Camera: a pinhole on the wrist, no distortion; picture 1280 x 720 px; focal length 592.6 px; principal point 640.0 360.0 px. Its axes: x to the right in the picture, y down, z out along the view. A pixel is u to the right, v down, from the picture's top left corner.
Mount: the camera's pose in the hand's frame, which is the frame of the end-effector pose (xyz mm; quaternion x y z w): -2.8 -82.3 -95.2 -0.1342 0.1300 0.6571 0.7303
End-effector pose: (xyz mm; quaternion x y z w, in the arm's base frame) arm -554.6 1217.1 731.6 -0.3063 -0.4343 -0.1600 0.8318
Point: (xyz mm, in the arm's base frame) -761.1 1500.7 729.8
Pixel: 658.0 525.6
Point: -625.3 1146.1 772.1
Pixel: 239.7 354.3
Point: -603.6 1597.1 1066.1
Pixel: 682.7 110.2
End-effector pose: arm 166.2 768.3 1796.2 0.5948 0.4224 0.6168 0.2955
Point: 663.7 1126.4 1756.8
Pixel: 377.1 101.7
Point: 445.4 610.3 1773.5
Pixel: 667.1 648.4
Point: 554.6 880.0 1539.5
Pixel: 186.4 420.0
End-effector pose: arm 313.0 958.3 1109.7 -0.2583 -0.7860 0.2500 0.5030
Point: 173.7 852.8 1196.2
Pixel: 137.9 168.2
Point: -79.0 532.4 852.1
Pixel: 213.6 678.6
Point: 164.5 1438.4 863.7
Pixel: 1238.8 155.6
